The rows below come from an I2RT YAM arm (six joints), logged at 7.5 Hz.
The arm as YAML. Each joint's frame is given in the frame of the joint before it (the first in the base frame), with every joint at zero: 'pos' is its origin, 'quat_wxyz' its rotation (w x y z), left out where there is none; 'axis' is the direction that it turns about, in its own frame. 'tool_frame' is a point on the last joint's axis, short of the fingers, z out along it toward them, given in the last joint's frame.
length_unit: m
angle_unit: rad
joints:
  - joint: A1
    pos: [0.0, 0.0, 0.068]
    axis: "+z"
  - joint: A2
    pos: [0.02, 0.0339, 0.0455]
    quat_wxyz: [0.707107, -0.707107, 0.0, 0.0]
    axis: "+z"
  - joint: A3
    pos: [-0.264, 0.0, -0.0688]
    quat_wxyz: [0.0, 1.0, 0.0, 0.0]
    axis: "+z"
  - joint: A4
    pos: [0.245, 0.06, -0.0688]
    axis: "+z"
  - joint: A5
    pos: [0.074, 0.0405, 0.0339]
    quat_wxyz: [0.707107, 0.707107, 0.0, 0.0]
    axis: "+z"
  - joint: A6
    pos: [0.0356, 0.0, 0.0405]
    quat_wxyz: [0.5, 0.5, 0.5, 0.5]
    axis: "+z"
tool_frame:
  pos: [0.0, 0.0, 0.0]
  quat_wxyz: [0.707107, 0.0, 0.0, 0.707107]
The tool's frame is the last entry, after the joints.
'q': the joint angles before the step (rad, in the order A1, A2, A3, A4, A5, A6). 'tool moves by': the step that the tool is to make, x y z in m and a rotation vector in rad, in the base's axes. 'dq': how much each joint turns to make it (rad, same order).
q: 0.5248 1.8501 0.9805 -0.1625 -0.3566 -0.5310
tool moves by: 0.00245 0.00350 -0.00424 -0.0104 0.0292 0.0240
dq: 0.0037 0.0298 0.0288 -0.0351 -0.0151 -0.0159
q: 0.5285 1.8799 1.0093 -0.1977 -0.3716 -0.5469
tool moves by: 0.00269 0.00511 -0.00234 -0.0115 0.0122 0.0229
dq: 0.0081 0.0259 0.0303 -0.0265 -0.0037 -0.0159
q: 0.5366 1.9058 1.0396 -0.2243 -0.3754 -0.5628
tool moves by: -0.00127 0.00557 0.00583 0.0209 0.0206 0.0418
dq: 0.0114 -0.0026 0.0253 -0.0405 -0.0392 -0.0152
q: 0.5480 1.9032 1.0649 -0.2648 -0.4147 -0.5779
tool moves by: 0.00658 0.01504 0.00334 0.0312 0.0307 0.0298
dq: 0.0214 0.0409 0.0727 -0.0359 -0.0419 0.0129
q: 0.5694 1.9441 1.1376 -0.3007 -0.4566 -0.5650
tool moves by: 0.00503 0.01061 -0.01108 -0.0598 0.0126 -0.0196
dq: 0.0208 0.0612 0.0501 -0.0240 0.0563 0.0196
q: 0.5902 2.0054 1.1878 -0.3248 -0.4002 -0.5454
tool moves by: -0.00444 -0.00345 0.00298 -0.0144 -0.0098 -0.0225
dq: 0.0012 -0.0266 -0.0259 0.0052 0.0257 0.0154
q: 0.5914 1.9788 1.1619 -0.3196 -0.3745 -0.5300
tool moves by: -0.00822 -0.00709 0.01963 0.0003 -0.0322 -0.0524
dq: 0.0000 -0.0859 -0.0392 -0.0052 0.0389 0.0419
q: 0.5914 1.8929 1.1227 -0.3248 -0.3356 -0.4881
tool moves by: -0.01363 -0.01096 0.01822 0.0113 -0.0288 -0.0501
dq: -0.0015 -0.1049 -0.0645 0.0029 0.0291 0.0417
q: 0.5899 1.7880 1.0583 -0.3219 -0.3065 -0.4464
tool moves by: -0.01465 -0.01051 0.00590 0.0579 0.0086 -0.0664
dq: -0.0030 -0.0854 -0.0899 0.0559 -0.0124 0.0858
